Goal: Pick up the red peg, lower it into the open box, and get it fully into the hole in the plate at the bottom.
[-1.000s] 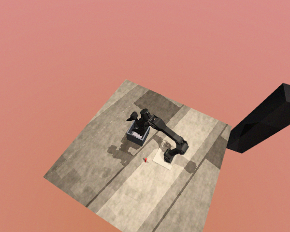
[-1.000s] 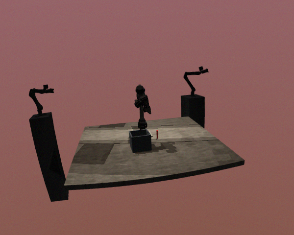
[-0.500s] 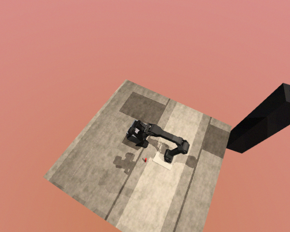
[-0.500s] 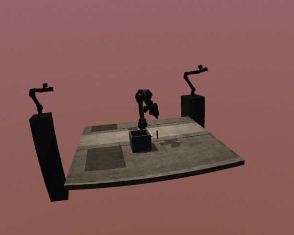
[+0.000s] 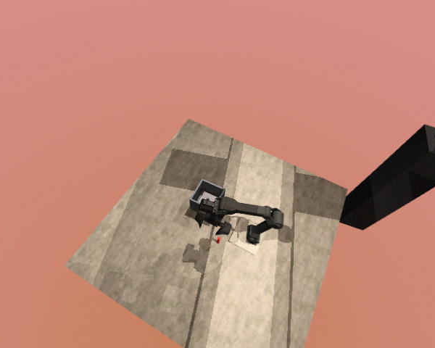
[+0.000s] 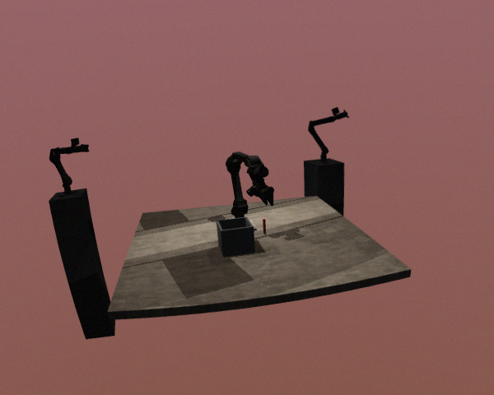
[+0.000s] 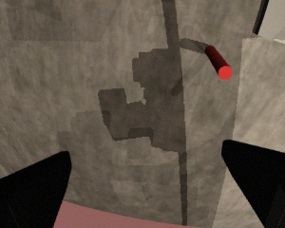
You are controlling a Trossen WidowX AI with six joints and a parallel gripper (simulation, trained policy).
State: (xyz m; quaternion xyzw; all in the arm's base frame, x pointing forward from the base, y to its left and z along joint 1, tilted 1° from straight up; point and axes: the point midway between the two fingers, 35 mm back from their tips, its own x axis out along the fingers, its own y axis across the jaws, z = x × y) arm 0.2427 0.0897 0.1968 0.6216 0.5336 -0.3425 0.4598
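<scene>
Right now the red peg is 60 mm behind my gripper tip, 10 mm to the right of it and 140 mm below it.
</scene>
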